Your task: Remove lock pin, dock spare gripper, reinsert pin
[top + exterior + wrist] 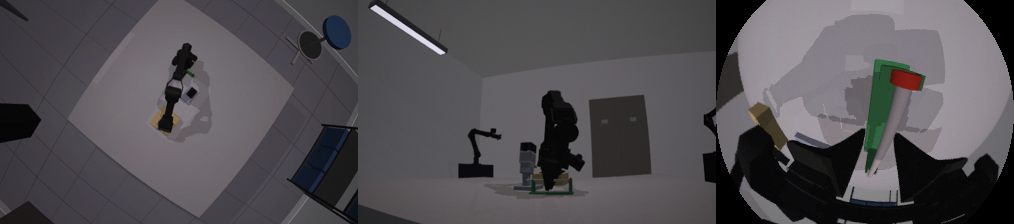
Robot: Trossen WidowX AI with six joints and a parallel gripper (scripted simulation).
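The green rack lies 1 cm to the left of my gripper tip and 1 cm above it. Also, from my gripper tip: spare gripper: 12 cm behind, 12 cm to the right, 11 cm above; grey mount: 12 cm behind, 12 cm to the right, 4 cm above.
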